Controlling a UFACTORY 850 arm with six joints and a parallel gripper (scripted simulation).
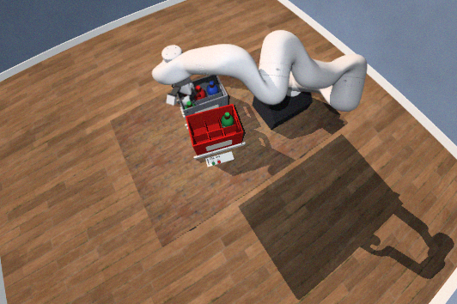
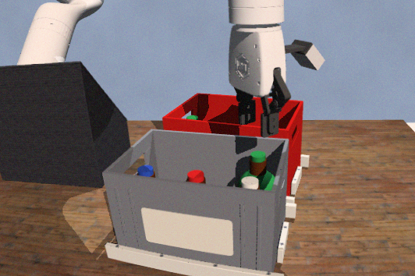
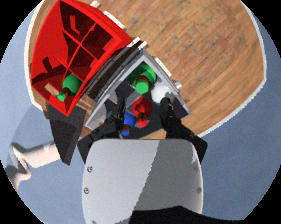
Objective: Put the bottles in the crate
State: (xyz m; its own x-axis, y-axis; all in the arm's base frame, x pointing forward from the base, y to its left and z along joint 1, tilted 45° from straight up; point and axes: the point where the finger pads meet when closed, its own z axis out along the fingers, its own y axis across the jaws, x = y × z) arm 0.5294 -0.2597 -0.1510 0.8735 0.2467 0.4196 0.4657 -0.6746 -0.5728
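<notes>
Right now my hand is 14 cm above the green-capped bottle. From my hand the other things lie so: grey crate: 10 cm behind, 2 cm to the right, 14 cm below; then red-capped bottle: 11 cm behind, 6 cm to the right, 14 cm below; then white-capped bottle: 2 cm behind, 9 cm to the right, 14 cm below.
</notes>
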